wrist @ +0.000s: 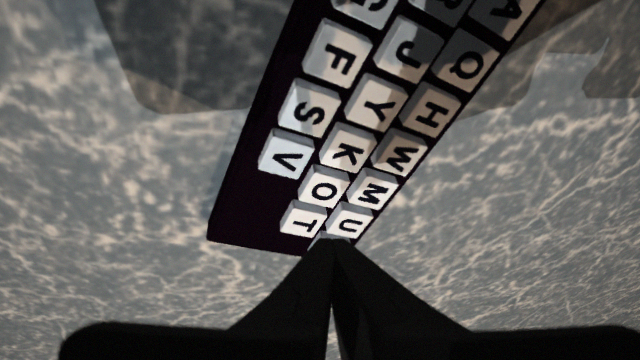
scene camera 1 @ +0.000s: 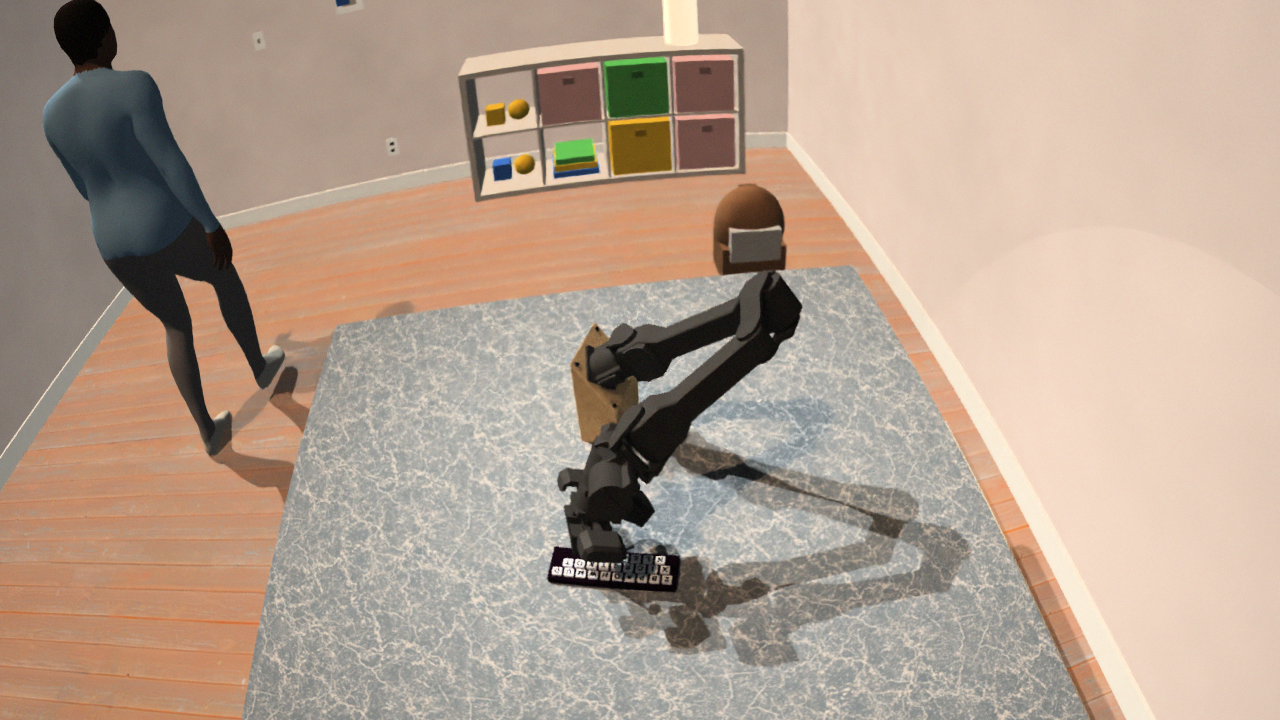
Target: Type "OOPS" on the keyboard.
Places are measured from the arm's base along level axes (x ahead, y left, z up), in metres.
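Pixels of known places: gripper, fingertip midpoint: (wrist: 330, 251) (scene camera 1: 575, 554); arm's base at its link origin: (scene camera 1: 599, 368).
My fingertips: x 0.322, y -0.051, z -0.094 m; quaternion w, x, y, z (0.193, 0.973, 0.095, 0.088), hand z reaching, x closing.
For each thing: its top centre in the pictures, then the offset to it from my fingertips. Level surfaces: height alone.
- black keyboard at its top centre: (wrist: 402, 68) (scene camera 1: 612, 566) dx +0.010, dy +0.054, dz -0.025 m
- patterned mat at its surface level: dz -0.041 m
- O key at its top centre: (wrist: 324, 191) (scene camera 1: 579, 563) dx +0.001, dy +0.003, dz -0.025 m
- K key at its top centre: (wrist: 348, 153) dx +0.004, dy +0.021, dz -0.025 m
- T key at its top centre: (wrist: 303, 224) (scene camera 1: 567, 562) dx -0.002, dy -0.016, dz -0.025 m
- S key at its top centre: (wrist: 309, 113) dx -0.013, dy +0.034, dz -0.025 m
- U key at its top centre: (wrist: 349, 225) (scene camera 1: 568, 571) dx +0.017, dy -0.014, dz -0.025 m
The black keyboard (scene camera 1: 614, 585) (wrist: 240, 200) with white letter keys lies flat on the patterned mat (scene camera 1: 402, 537). In the wrist view the O key (wrist: 323, 192) is between the K key (wrist: 347, 150) and the T key (wrist: 303, 220), and the S key (wrist: 309, 112) is farther up. The P key cannot be made out. My gripper (scene camera 1: 601, 548) (wrist: 330, 251) is shut and empty. In the wrist view its tips appear at the keyboard's lower end, below the U key (wrist: 348, 221), partly hiding a key whose letter cannot be read. Contact cannot be told.
The arm's brown base plate (scene camera 1: 601, 402) is behind the keyboard. A person (scene camera 1: 134, 170) stands on the wooden floor at the left. A cube shelf (scene camera 1: 476, 143) stands at the back wall, and a brown backpack-like object (scene camera 1: 748, 213) is at the mat's far edge.
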